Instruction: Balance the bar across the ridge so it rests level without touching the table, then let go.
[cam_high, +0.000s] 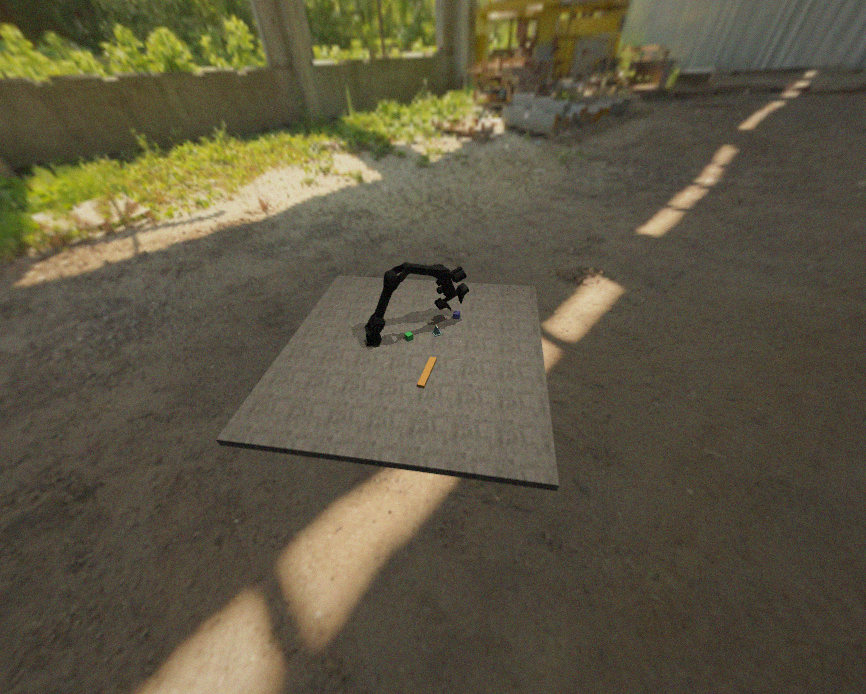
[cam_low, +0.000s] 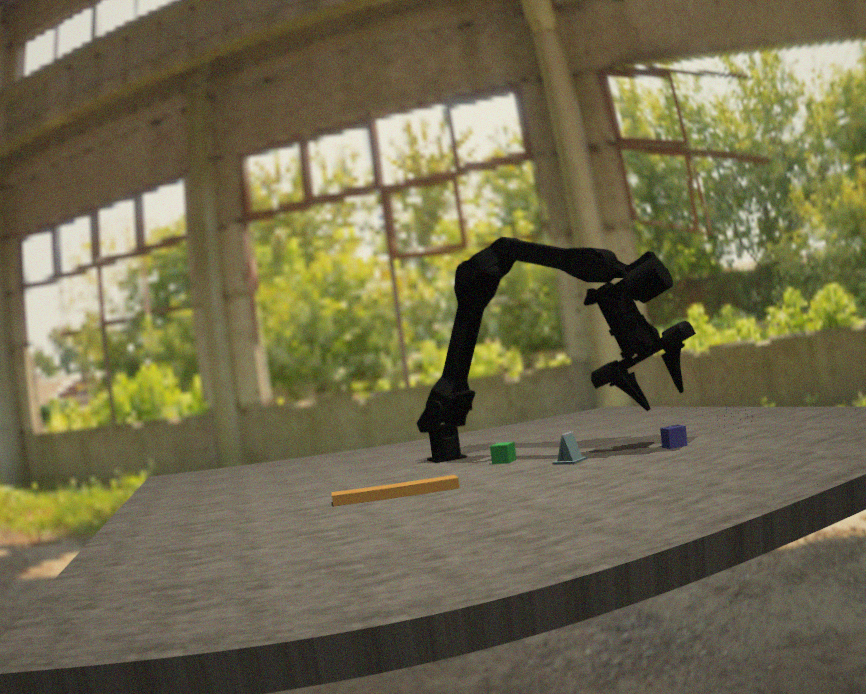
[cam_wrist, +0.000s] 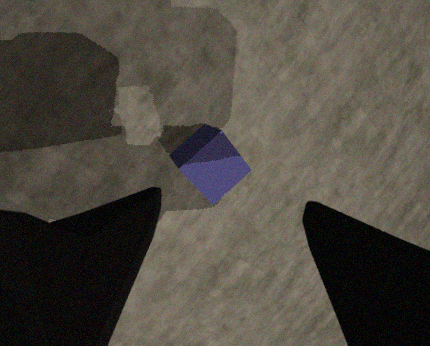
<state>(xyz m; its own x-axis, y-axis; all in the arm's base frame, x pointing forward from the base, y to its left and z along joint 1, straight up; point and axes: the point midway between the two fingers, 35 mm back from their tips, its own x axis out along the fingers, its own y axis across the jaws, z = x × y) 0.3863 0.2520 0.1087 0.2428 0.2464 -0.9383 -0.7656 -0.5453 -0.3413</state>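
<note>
Now: gripper tip 44 cm to the left of the bar, 8 cm past it and 7 cm above it. Round my gripper tip: green cube 22 cm behind, 21 cm to the right, 6 cm below; then blue cube 6 cm below, 1 cm to the left.
</note>
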